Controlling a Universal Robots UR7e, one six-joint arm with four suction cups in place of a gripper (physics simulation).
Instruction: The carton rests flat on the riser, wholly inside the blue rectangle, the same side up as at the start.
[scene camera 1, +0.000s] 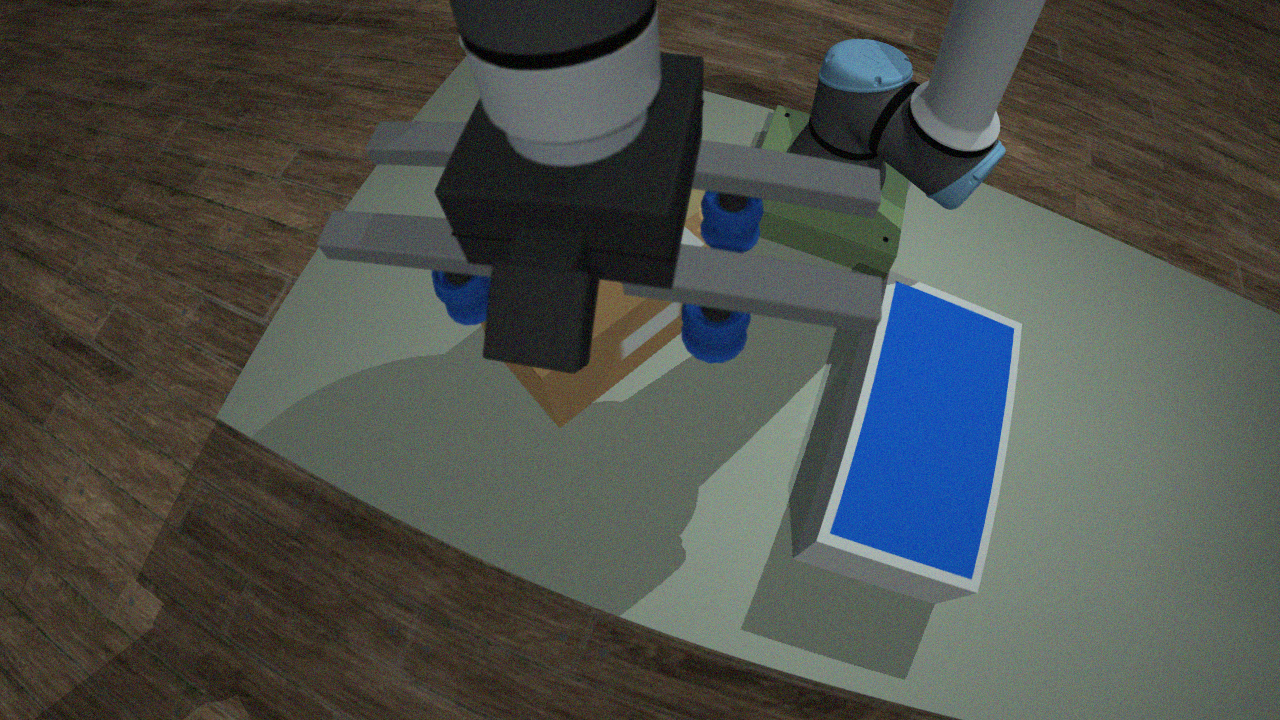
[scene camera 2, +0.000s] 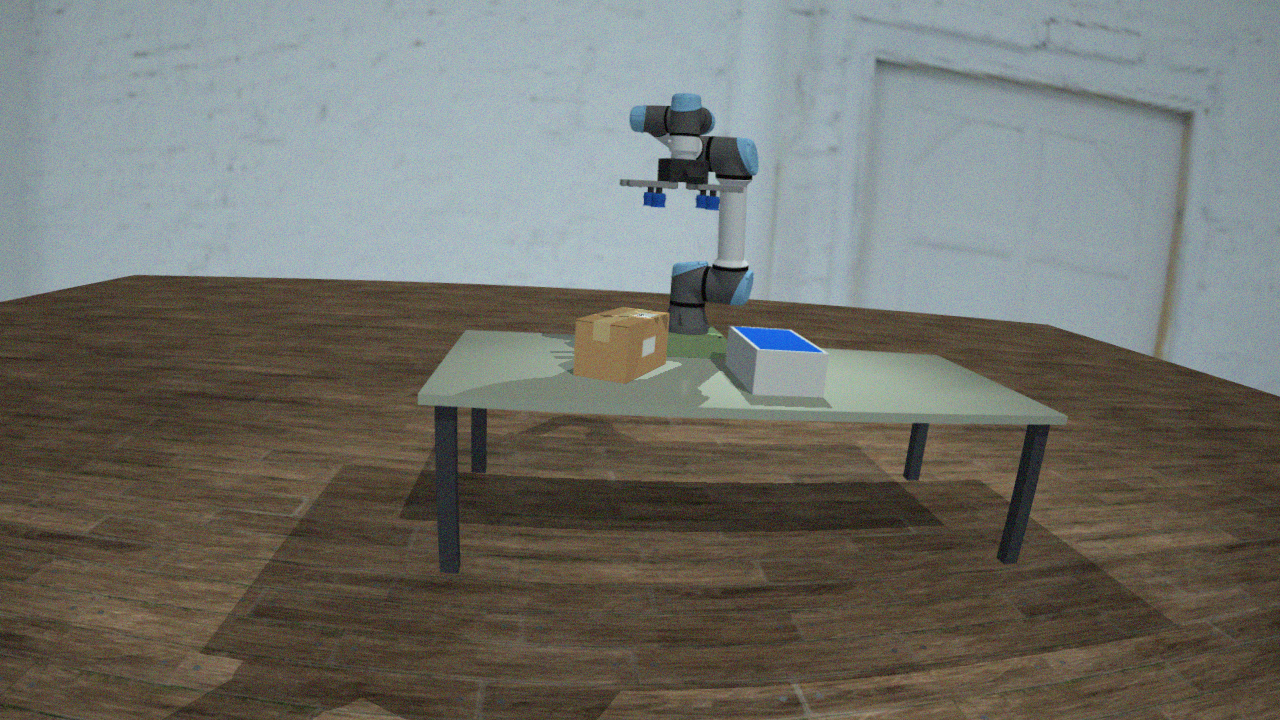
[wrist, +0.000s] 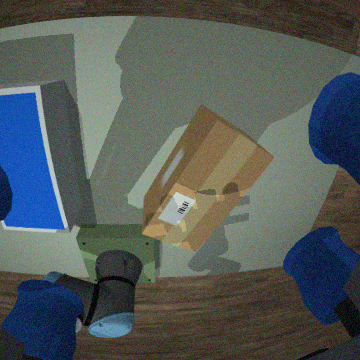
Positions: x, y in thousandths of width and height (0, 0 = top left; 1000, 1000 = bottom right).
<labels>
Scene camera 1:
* suction head: 557, 480
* brown carton: 491, 459, on the table
</labels>
